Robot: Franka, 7 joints.
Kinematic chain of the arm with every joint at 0, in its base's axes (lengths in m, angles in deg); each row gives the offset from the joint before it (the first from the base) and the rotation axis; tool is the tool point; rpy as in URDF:
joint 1: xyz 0 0 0.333 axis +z
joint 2: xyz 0 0 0 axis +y
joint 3: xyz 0 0 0.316 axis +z
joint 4: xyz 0.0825 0 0 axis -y
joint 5: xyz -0.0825 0 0.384 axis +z
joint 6: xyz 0 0 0 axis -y
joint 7: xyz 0.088 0 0 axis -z
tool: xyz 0 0 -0.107 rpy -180 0 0
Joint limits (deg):
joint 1: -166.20..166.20
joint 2: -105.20..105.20
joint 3: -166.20..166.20
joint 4: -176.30..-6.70
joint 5: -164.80..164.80
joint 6: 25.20..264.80
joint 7: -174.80..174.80
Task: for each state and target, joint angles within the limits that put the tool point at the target. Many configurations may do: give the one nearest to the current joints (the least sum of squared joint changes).
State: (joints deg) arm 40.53 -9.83 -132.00 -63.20 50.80 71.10 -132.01
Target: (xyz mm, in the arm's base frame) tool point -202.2 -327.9 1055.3
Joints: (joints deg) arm 20.93 -6.79 -145.72 -31.64 55.33 102.42 -132.01
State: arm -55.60 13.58 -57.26 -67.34 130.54 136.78 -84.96
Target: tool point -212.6 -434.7 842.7
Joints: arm -59.82 -24.65 -40.57 -94.35 131.56 145.25 -84.96
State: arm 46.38 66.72 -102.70 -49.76 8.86 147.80 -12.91
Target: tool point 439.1 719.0 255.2
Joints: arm 84.97 95.08 -88.14 -43.47 8.52 144.78 -12.91
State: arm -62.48 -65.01 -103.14 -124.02 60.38 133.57 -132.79
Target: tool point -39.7 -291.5 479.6
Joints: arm -44.46 -80.54 -64.80 -161.81 59.59 112.30 -132.79
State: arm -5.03 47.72 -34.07 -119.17 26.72 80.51 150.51
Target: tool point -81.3 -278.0 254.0
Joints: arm -19.53 49.06 -78.75 -141.57 5.32 62.23 150.51
